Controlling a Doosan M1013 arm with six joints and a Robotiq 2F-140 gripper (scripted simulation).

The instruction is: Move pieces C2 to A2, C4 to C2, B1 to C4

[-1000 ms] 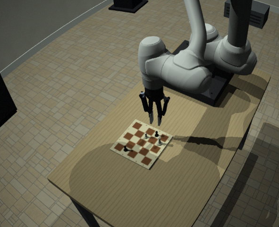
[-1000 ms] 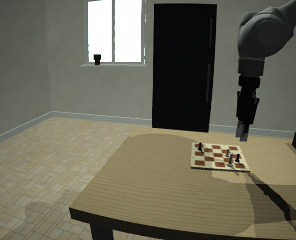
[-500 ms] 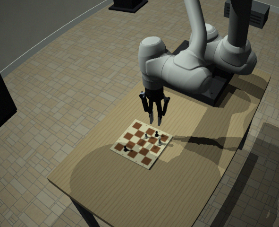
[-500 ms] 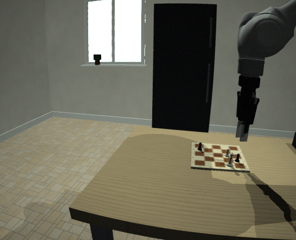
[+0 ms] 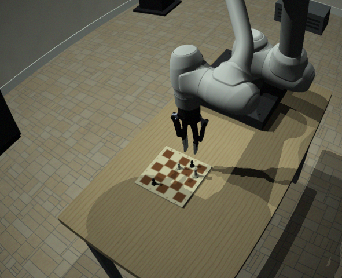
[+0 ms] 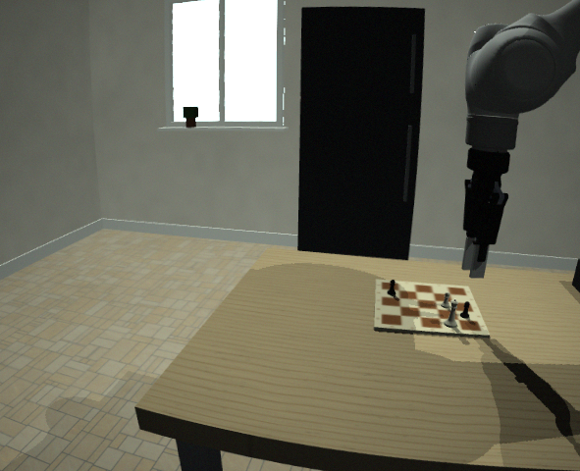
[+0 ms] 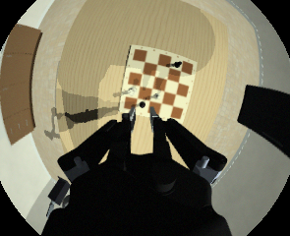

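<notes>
The tall white piece is 40 mm ahead of my hand, 40 mm to the left of it and 100 mm below it. The rest, counted from my hand: small white piece (30 mm ahead, 40 mm to the right, 110 mm below); then small chessboard (70 mm ahead, 40 mm to the right, 130 mm below).
</notes>
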